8 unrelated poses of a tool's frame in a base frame.
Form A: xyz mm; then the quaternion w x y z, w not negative.
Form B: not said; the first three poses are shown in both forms.
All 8 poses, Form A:
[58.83 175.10 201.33 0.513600 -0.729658 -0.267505 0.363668]
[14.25 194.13 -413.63 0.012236 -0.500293 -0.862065 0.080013]
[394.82 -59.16 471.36 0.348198 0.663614 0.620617 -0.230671]
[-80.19 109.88 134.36 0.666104 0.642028 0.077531 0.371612]
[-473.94 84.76 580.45 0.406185 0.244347 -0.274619 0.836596]
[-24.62 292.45 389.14 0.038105 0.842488 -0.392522 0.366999]
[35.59 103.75 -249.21 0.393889 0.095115 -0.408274 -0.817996]
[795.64 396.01 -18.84 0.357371 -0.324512 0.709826 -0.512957]
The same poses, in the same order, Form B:
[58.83 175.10 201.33 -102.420 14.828 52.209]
[14.25 194.13 -413.63 -171.347 3.380 119.999]
[394.82 -59.16 471.36 164.888 47.591 79.470]
[-80.19 109.88 134.36 79.842 -21.955 39.875]
[-473.94 84.76 580.45 -19.679 -39.193 135.272]
[-24.62 292.45 389.14 -162.898 -40.413 -56.298]
[35.59 103.75 -249.21 48.878 -9.557 -132.927]
[795.64 396.01 -18.84 -102.810 10.045 -122.838]

